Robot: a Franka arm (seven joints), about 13 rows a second.
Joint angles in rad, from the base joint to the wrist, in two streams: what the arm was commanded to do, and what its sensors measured. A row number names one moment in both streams.
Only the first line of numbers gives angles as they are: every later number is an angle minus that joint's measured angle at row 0.
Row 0, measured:
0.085, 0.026, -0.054, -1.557, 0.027, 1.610, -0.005
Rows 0 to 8, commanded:
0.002, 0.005, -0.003, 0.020, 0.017, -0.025, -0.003
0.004, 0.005, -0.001, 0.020, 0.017, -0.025, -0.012
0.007, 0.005, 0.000, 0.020, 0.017, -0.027, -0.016
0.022, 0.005, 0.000, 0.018, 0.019, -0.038, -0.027
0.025, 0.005, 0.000, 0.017, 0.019, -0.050, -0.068
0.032, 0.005, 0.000, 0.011, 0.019, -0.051, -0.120
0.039, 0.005, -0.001, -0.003, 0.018, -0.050, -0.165
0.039, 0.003, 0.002, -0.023, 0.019, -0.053, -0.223
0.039, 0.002, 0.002, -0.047, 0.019, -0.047, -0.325
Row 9, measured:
0.039, 0.003, 0.005, -0.017, 0.000, -0.038, -0.192
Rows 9 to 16, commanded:
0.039, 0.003, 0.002, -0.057, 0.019, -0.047, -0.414
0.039, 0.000, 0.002, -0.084, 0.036, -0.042, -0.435
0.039, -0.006, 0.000, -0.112, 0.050, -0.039, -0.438
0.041, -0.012, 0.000, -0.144, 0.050, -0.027, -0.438
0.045, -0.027, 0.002, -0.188, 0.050, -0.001, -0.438
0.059, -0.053, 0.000, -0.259, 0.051, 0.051, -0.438
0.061, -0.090, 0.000, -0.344, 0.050, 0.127, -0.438
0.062, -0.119, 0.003, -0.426, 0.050, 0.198, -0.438
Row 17, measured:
0.054, -0.021, 0.005, -0.245, 0.032, 0.077, -0.423
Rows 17 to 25, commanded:
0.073, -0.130, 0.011, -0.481, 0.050, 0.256, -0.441
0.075, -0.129, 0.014, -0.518, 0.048, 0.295, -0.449
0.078, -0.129, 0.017, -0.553, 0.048, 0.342, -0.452
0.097, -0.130, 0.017, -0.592, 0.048, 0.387, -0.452
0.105, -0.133, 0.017, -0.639, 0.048, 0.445, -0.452
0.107, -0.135, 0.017, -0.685, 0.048, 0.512, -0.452
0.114, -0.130, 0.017, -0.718, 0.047, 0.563, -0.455
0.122, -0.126, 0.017, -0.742, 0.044, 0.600, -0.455
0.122, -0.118, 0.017, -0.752, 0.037, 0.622, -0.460
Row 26, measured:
0.117, -0.091, 0.020, -0.696, 0.032, 0.564, -0.435
